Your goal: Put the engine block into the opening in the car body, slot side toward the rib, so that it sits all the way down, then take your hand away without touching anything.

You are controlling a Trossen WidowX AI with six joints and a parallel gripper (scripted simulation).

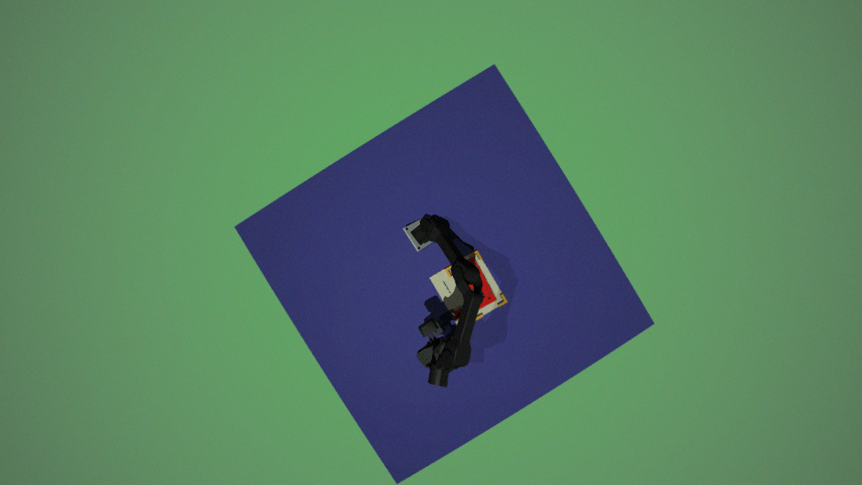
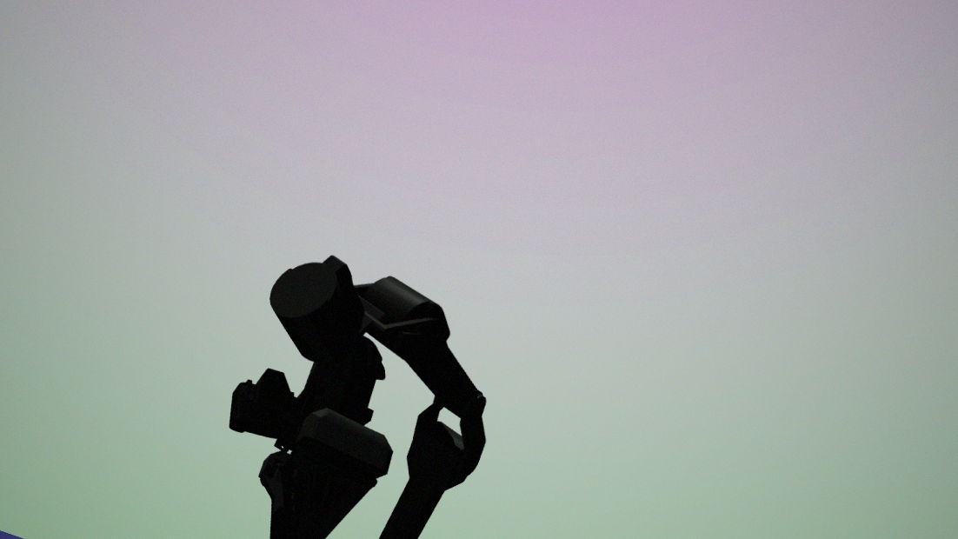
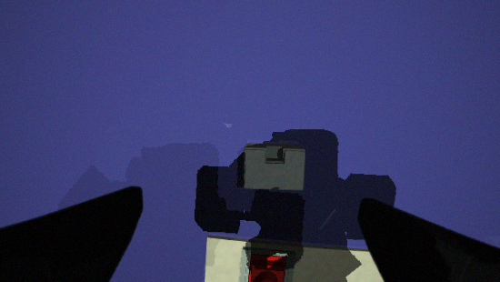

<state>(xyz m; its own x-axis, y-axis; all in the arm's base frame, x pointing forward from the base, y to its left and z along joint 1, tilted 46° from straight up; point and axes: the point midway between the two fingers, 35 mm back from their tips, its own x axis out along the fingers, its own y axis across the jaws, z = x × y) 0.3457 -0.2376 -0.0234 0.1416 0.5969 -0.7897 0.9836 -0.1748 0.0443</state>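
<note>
Right now my gripper tip is 120 mm above the grey engine block, 10 mm to the right of it and 10 mm past it. Also, from my gripper tip: grey fixture 220 mm to the left, 130 mm below, 50 mm behind.
</note>
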